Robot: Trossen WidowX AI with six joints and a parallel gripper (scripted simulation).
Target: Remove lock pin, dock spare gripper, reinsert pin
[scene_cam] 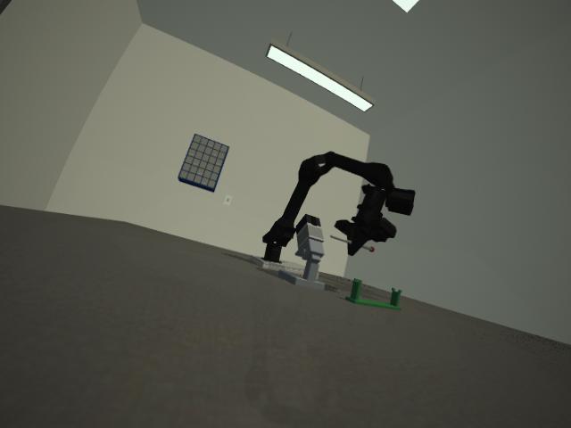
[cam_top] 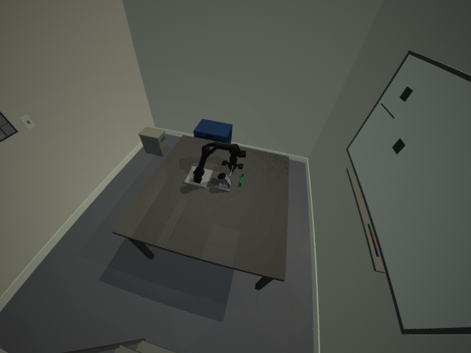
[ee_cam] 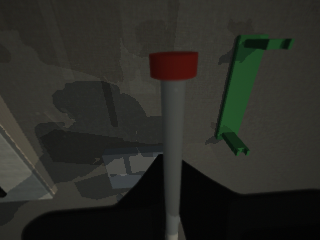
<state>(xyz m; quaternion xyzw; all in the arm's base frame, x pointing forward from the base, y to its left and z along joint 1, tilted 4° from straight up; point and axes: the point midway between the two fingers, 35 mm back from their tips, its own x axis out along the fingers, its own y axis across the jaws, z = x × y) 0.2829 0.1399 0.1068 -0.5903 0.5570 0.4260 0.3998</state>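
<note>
Right now the grey mount is 11 cm to the right of my gripper tip, 5 cm below it and 1 cm behind it. Also, from my gripper tip: green cradle: 10 cm ahead, 8 cm below, 2 cm to the left; spare gripper: 11 cm to the right, 3 cm behind, 2 cm above.
</note>
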